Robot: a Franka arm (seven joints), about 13 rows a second.
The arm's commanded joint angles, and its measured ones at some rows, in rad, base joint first. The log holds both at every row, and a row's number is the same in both.
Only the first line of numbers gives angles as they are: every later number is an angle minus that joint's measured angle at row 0.
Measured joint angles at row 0:
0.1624 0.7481 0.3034 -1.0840 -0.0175 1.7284 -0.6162
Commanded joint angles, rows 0 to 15:
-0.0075 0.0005 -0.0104 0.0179 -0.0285 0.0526 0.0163
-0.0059 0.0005 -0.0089 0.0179 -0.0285 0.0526 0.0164
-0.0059 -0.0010 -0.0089 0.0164 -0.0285 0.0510 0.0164
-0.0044 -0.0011 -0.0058 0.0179 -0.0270 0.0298 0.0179
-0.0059 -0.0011 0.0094 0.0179 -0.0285 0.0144 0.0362
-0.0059 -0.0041 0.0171 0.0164 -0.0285 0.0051 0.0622
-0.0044 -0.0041 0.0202 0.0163 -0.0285 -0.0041 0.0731
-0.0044 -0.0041 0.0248 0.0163 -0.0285 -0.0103 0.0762
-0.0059 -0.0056 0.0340 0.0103 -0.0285 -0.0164 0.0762
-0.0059 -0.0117 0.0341 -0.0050 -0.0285 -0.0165 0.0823
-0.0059 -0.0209 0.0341 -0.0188 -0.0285 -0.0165 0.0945
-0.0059 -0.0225 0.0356 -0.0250 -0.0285 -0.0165 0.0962
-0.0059 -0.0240 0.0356 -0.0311 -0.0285 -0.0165 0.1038
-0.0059 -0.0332 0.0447 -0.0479 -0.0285 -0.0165 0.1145
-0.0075 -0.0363 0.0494 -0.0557 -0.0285 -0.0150 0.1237
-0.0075 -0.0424 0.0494 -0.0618 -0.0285 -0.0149 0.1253
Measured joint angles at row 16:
-0.0013 -0.0015 0.0351 -0.0099 -0.0090 -0.0142 0.0895
